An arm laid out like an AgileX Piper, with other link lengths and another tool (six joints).
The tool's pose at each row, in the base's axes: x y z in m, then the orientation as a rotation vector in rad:
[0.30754 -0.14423 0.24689 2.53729 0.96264 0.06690]
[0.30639 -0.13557 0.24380 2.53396 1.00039 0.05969]
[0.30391 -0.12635 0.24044 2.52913 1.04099 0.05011]
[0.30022 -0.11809 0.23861 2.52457 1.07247 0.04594]
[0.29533 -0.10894 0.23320 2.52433 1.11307 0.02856]
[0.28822 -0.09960 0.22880 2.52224 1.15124 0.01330]
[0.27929 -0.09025 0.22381 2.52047 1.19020 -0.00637]
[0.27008 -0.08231 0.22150 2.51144 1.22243 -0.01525]
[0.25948 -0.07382 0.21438 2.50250 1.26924 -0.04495]
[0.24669 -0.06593 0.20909 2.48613 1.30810 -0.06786]
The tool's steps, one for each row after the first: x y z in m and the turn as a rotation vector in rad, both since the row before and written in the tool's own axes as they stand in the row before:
[0.00502 -0.00777 -0.00062 0.01014 0.00418 -0.02647]
[0.00464 -0.00897 -0.00072 0.01070 0.00313 -0.02892]
[0.00319 -0.00845 -0.00190 0.00708 0.00446 -0.02207]
[0.00359 -0.01109 0.00095 0.01757 -0.00018 -0.02835]
[0.00239 -0.01230 -0.00024 0.01505 0.00019 -0.02684]
[0.00159 -0.01377 0.00021 0.01727 -0.00203 -0.02761]
[0.00033 -0.01226 -0.00167 0.00607 0.00059 -0.02402]
[0.00094 -0.01509 0.00256 0.01811 -0.00776 -0.03552]
[-0.00062 -0.01589 0.00102 0.00778 -0.00827 -0.03185]

